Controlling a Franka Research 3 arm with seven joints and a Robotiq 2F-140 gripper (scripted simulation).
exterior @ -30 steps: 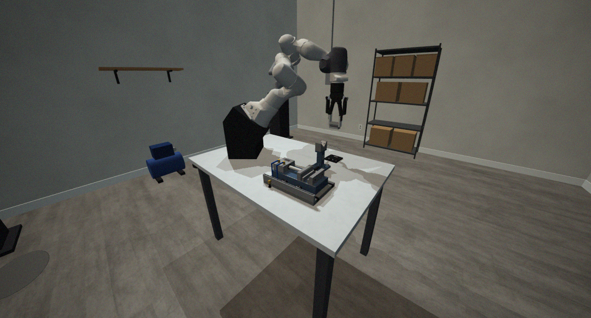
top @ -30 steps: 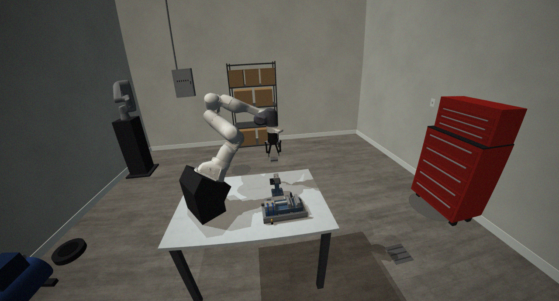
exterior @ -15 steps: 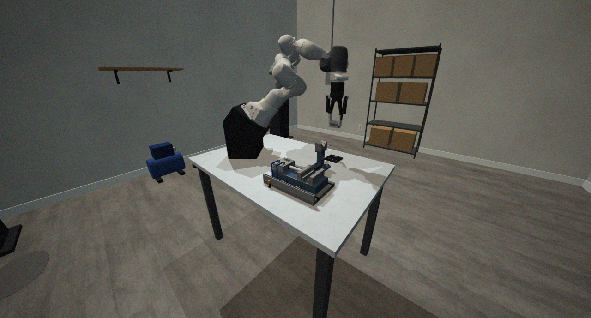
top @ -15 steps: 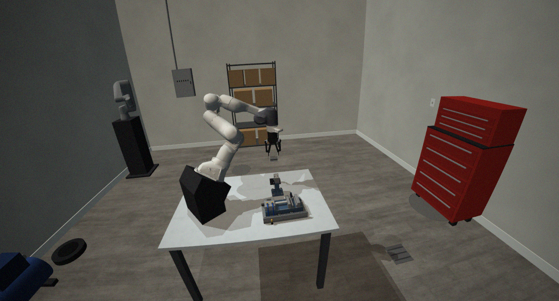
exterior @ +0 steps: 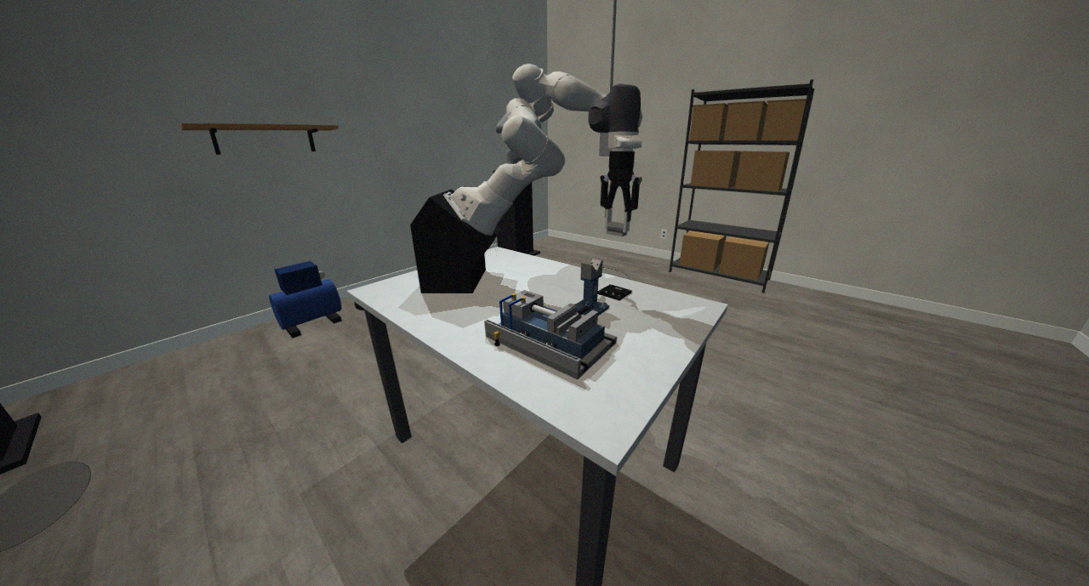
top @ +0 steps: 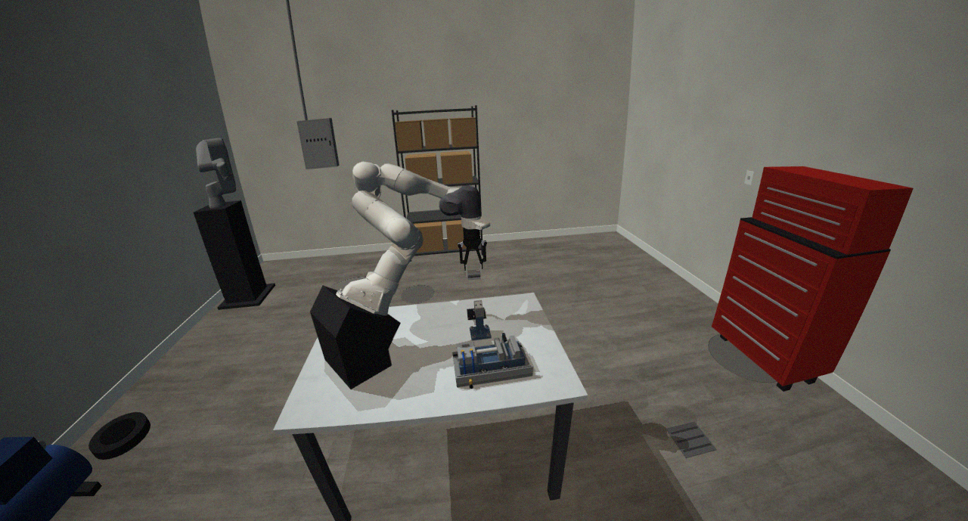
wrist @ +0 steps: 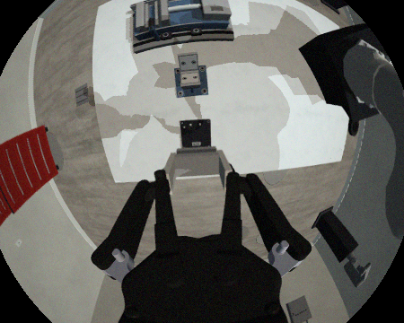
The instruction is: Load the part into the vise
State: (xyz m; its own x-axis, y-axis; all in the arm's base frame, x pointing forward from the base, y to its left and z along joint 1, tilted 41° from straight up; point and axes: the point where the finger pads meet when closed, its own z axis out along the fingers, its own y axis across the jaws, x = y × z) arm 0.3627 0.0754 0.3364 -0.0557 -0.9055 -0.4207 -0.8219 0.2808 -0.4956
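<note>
Now: the part 10 mm to the right of my hand and 30 mm below it. The rest, counted from my hand: black infeed plate 10 mm to the left, 260 mm below.
</note>
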